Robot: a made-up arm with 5 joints.
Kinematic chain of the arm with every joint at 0, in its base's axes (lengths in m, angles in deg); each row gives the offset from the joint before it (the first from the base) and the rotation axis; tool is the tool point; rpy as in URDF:
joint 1: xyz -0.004 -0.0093 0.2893 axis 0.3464 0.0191 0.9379
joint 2: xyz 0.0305 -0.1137 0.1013 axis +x
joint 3: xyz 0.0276 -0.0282 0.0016 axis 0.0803 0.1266 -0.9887
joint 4: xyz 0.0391 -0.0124 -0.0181 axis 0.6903 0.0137 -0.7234
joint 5: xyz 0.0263 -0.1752 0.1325 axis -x
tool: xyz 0.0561 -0.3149 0.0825 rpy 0 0 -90
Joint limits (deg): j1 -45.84..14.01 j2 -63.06..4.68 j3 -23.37..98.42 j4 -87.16..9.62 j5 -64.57..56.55
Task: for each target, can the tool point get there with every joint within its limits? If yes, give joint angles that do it. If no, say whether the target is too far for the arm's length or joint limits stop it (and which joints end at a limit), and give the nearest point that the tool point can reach.
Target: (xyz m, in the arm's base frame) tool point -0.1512 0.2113 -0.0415
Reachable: no: joint limits stop it (at a limit: joint 1, joint 2, joint 3, joint 4, joint 5) | nearest point -0.3357 0.1272 0.2171 | short by 0.329 m
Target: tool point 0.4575 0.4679 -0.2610
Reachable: no: too far | nearest point 0.2748 0.2438 0.2001 | short by 0.544 m
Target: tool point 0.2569 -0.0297 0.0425
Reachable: no: joint limits stop it (at a limit: joint 1, joint 2, joint 4, joint 5) | nearest point 0.3378 0.1588 0.2189 | short by 0.271 m
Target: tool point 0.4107 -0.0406 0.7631
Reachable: yes | joints -28.39 -23.06 -2.94 -74.04 -2.59
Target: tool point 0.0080 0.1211 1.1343
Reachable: no: too far | nearest point -0.0001 0.0721 0.9782 | short by 0.164 m
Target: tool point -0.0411 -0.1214 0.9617
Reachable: yes | joints -36.68 -55.71 45.75 -41.51 -30.99
